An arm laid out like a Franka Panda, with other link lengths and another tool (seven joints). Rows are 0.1 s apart.
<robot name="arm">
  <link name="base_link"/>
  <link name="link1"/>
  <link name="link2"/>
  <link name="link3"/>
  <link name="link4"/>
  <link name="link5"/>
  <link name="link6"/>
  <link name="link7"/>
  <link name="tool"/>
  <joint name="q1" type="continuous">
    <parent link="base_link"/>
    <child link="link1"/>
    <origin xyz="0 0 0.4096" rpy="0 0 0"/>
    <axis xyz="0 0 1"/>
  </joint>
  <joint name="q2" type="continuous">
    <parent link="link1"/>
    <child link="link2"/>
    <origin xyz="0 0 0" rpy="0 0 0"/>
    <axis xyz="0 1 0"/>
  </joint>
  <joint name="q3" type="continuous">
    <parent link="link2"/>
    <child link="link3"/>
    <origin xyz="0 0 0.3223" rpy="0 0 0"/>
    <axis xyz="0 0 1"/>
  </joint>
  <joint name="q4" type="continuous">
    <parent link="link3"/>
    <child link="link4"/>
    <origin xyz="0.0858 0 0" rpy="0 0 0"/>
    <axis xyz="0 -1 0"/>
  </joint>
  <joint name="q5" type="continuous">
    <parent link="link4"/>
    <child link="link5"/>
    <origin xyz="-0.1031 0 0.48" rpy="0 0 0"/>
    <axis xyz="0 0 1"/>
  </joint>
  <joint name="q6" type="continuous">
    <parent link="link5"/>
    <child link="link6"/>
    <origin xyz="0 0 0" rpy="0 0 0"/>
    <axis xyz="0 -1 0"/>
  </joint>
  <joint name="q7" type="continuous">
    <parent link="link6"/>
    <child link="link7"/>
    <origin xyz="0.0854 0 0" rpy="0 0 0"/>
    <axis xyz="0 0 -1"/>
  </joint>
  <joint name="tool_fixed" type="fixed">
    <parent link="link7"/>
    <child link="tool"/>
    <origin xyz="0.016 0.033 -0.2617" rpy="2.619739 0 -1.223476"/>
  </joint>
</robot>
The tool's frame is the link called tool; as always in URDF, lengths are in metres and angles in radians. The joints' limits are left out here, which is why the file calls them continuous.
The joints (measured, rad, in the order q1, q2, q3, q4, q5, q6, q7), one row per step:
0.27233 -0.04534 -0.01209 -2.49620 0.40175 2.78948 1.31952
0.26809 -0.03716 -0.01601 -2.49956 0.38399 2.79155 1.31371
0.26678 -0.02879 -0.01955 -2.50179 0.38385 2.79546 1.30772
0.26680 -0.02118 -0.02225 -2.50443 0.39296 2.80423 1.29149
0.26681 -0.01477 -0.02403 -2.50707 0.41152 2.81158 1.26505
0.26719 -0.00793 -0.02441 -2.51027 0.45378 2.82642 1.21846
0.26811 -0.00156 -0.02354 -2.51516 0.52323 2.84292 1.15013
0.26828 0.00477 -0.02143 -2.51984 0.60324 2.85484 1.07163
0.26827 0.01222 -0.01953 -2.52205 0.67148 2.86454 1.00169
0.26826 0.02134 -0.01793 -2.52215 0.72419 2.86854 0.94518
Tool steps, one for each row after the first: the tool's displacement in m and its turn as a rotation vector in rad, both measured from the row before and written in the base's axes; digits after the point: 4 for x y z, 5 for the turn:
-0.0014 -0.0055 -0.0067 -0.01562 0.00506 0.01049
-0.0011 -0.0038 -0.0059 -0.00473 0.00520 -0.00007
-0.0005 -0.0026 -0.0048 -0.00249 -0.00055 0.00324
-0.0007 -0.0019 -0.0042 0.00029 -0.00107 0.00642
0.0002 -0.0015 -0.0035 0.00661 -0.00828 0.00585
-0.0007 -0.0014 -0.0040 0.01366 -0.00999 0.00452
-0.0018 -0.0012 -0.0047 0.01540 -0.00764 0.00580
-0.0013 -0.0012 -0.0045 0.01066 -0.00731 0.00670
-0.0017 -0.0005 -0.0053 0.00719 -0.00199 0.00818

